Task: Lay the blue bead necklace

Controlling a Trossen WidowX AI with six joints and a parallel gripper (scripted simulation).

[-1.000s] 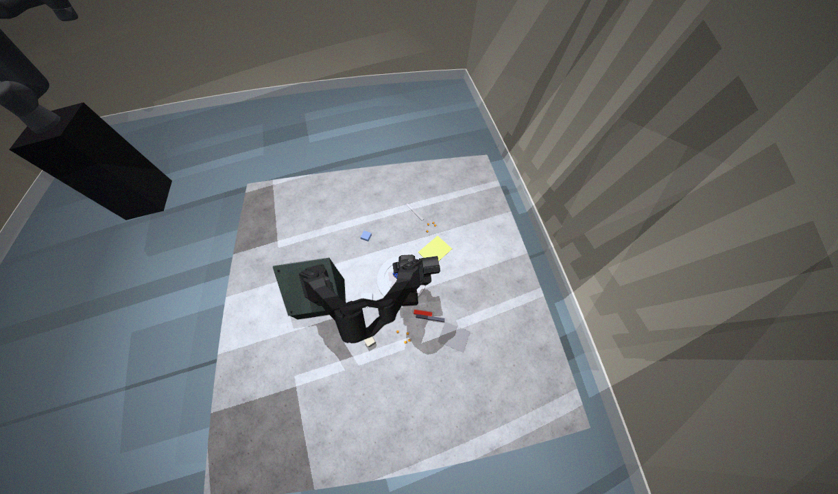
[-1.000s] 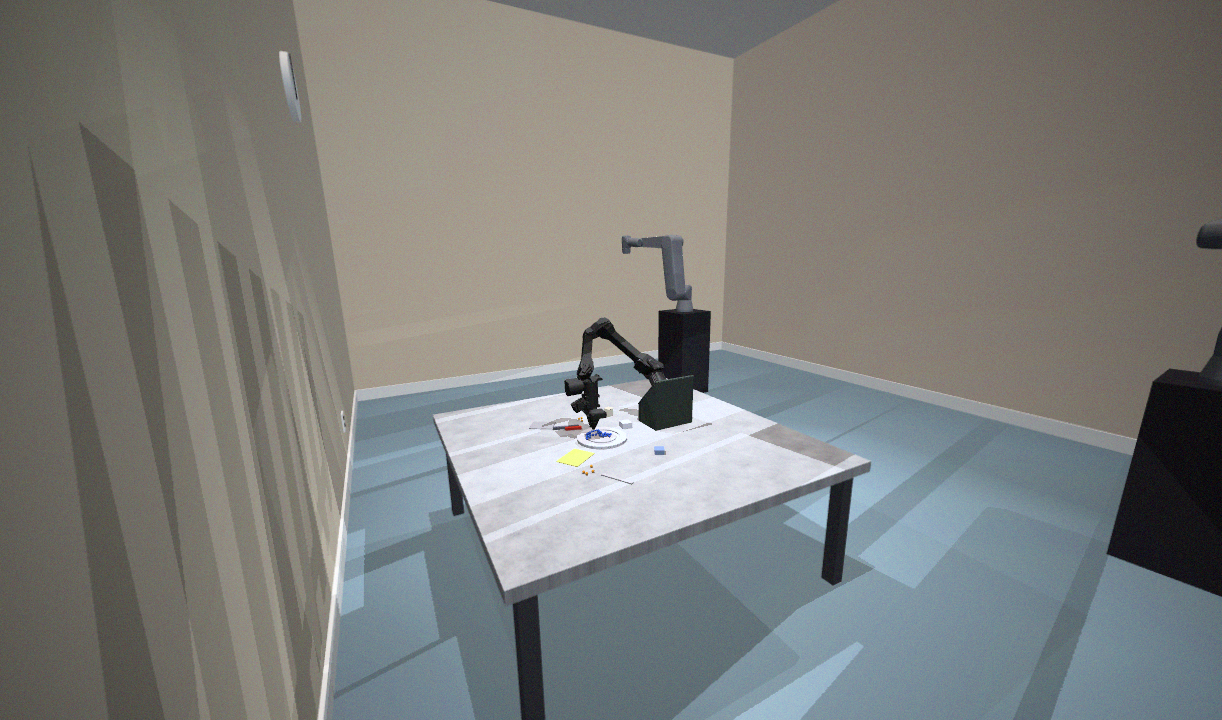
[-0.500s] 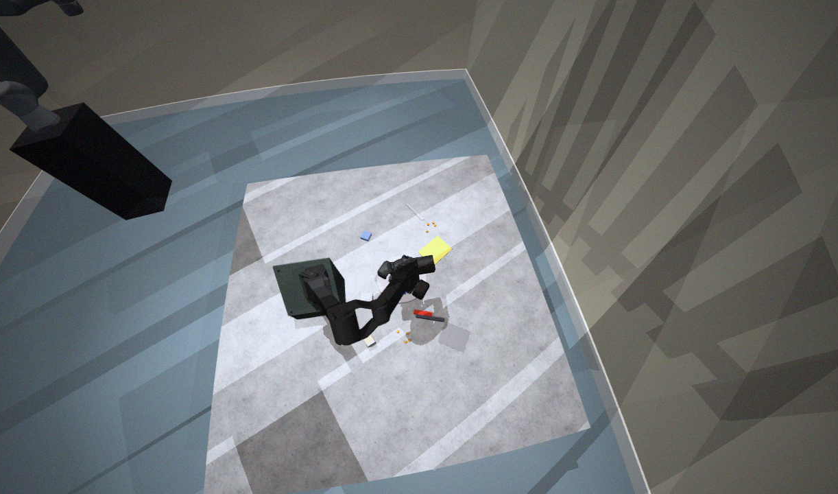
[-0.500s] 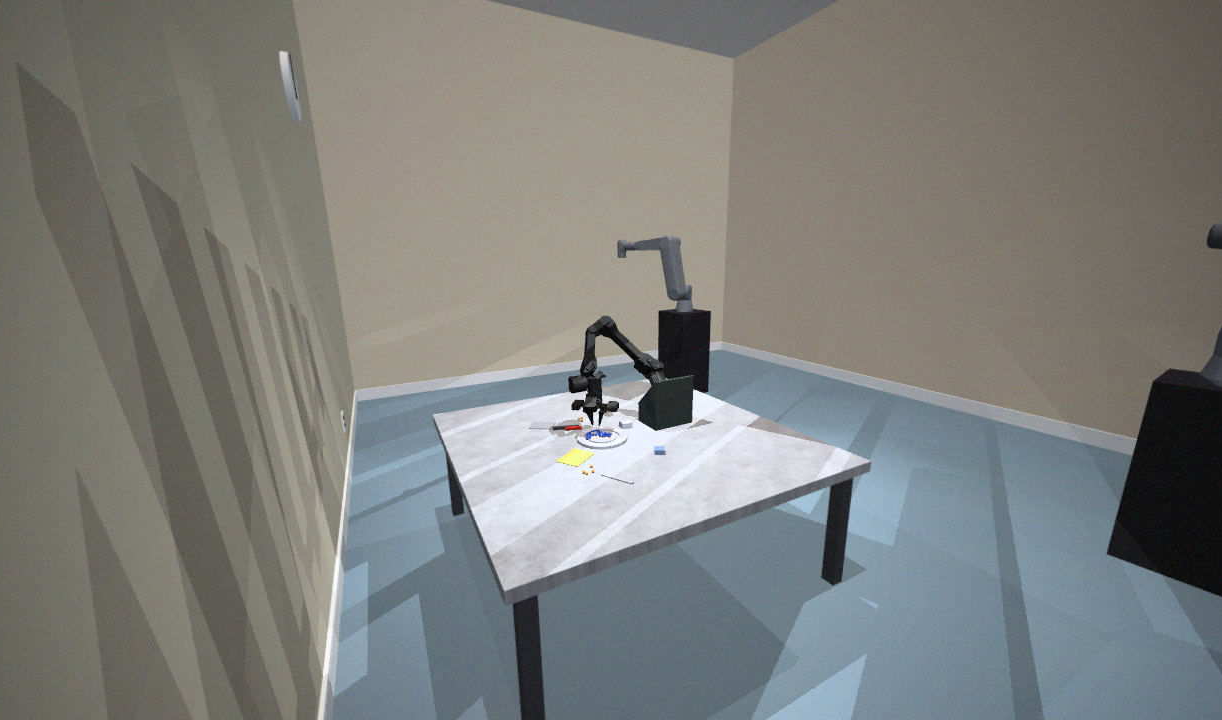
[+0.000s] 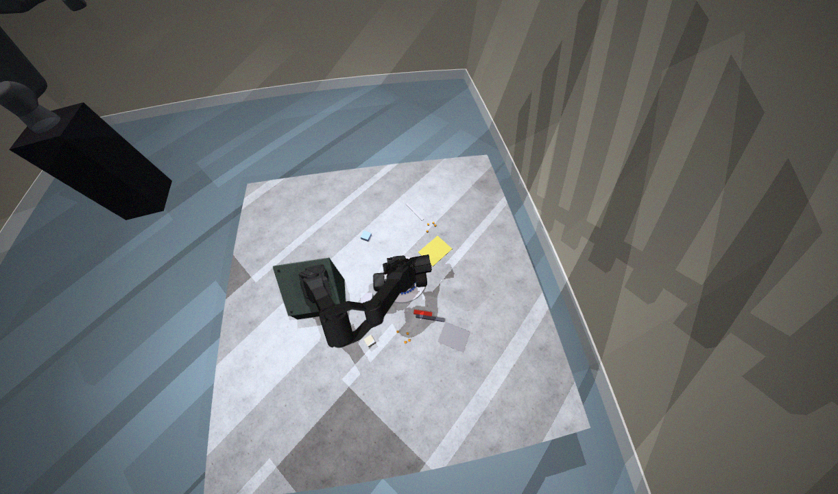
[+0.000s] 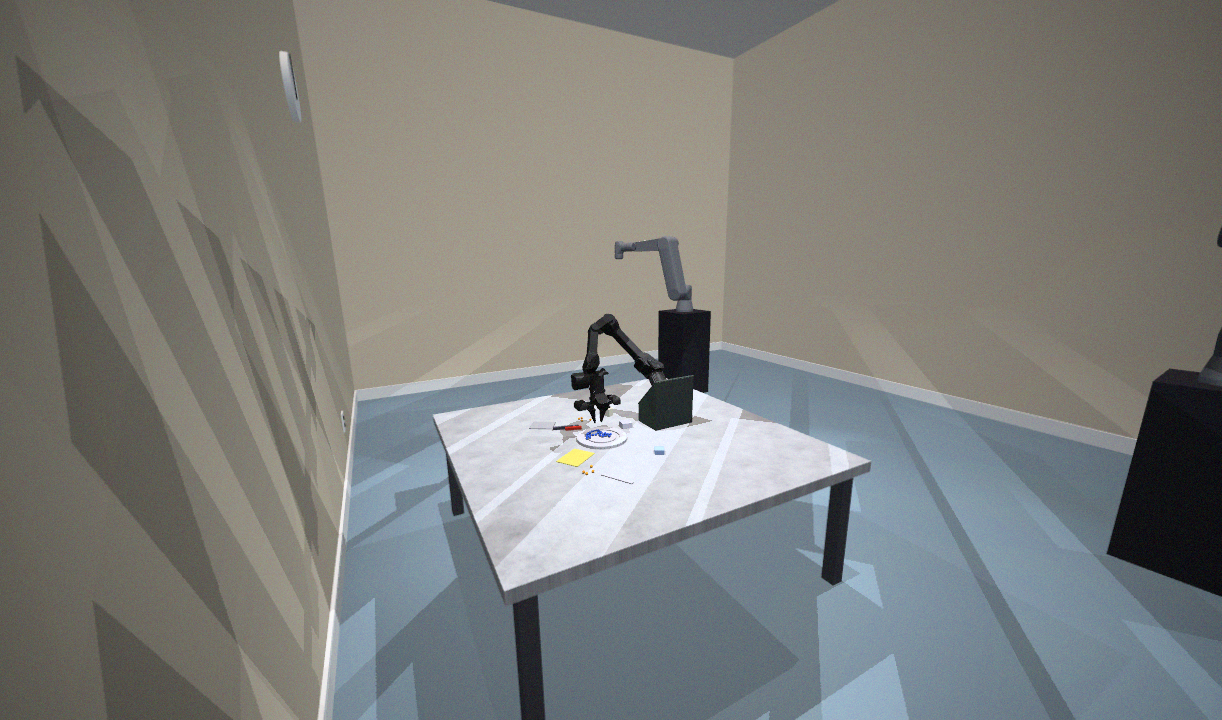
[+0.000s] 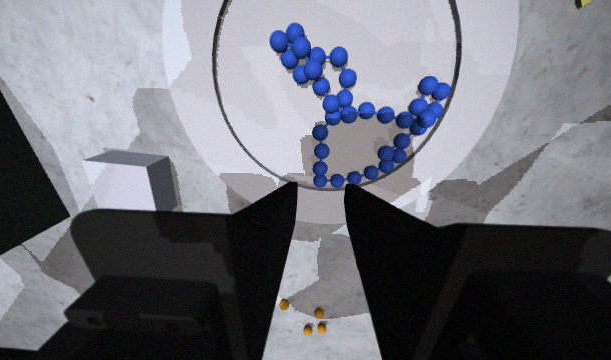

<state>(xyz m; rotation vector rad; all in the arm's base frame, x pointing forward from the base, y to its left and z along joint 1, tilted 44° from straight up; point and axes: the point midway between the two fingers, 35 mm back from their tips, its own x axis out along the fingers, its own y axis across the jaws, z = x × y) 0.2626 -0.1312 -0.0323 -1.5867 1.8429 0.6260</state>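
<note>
Now: the round white bead board 10 mm ahead of my gripper tip, 50 mm to the left of it and 40 mm below it. Round my gripper tip: cream cube 160 mm behind, 160 mm to the right, 30 mm below; then yellow sheet 180 mm ahead, 140 mm to the left, 50 mm below; then grey tool 70 mm ahead, 120 mm to the right, 50 mm below.
</note>
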